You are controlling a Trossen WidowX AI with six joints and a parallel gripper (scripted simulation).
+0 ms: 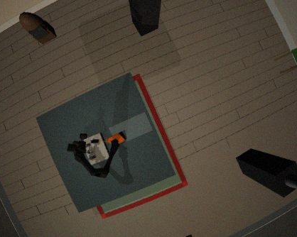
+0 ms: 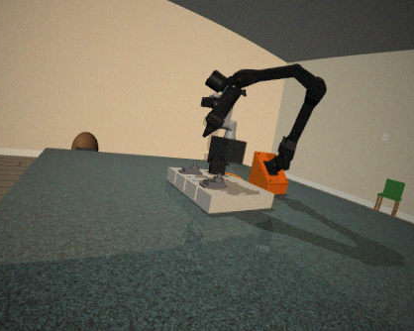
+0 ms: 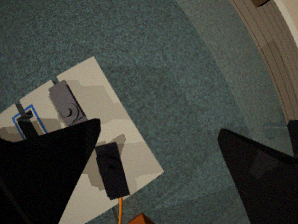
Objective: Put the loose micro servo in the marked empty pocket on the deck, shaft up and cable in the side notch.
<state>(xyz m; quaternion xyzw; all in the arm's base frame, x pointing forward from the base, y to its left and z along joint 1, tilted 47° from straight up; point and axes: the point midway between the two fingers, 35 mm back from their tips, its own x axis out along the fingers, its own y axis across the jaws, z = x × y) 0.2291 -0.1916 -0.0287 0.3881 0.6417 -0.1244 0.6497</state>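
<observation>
My gripper tip is now 20 mm past the beige robot deck, 150 mm to the right of it and 160 mm above it.
</observation>
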